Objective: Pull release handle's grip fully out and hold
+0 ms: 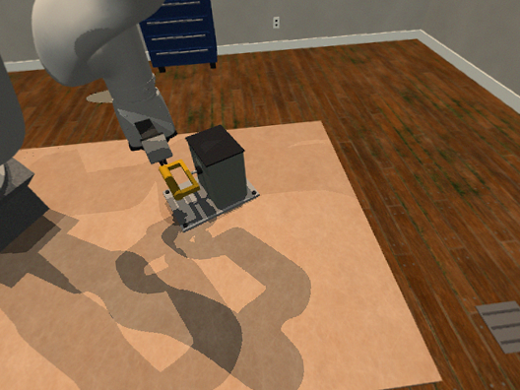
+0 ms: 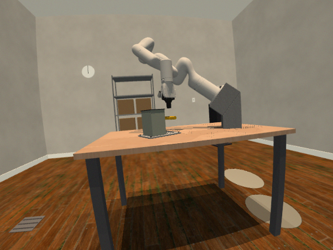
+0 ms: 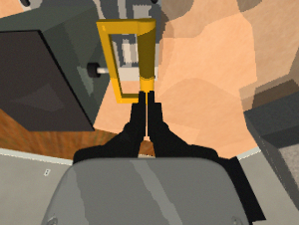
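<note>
The metal baseplate is 19 cm below my hand, 9 cm ahead of it and 3 cm to the left of it.
</note>
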